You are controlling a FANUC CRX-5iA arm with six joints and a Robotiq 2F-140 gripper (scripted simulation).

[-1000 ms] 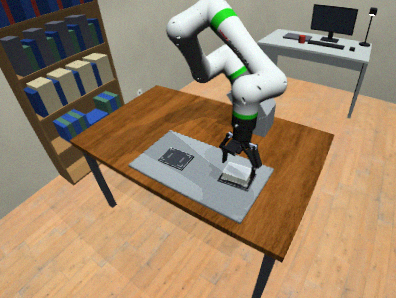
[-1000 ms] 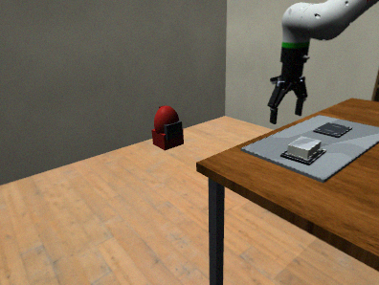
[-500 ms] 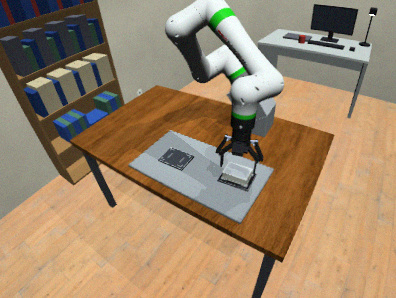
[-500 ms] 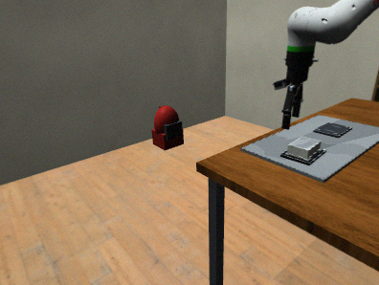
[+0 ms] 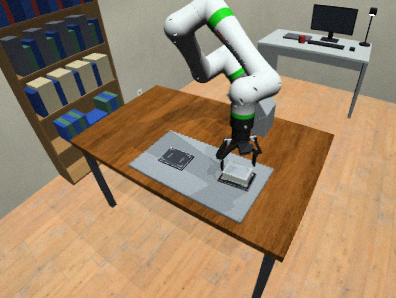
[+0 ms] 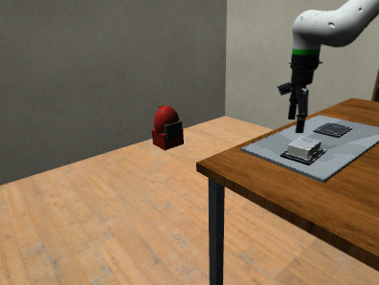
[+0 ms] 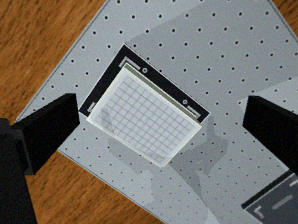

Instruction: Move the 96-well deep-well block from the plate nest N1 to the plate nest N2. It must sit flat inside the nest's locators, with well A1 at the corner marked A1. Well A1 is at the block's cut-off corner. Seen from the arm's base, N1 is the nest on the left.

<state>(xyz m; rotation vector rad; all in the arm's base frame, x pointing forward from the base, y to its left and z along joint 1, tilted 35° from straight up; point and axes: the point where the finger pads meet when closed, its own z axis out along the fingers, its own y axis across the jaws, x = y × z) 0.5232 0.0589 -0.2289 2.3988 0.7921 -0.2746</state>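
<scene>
My hand is 10 cm above the white 96-well deep-well block, 4 cm past it and 2 cm to the left of it. Round my hand: A1 corner mark: 45 cm to the right, 12 cm below, 10 cm behind; plate nest N2: 37 cm to the right, 13 cm below, 4 cm behind.
</scene>
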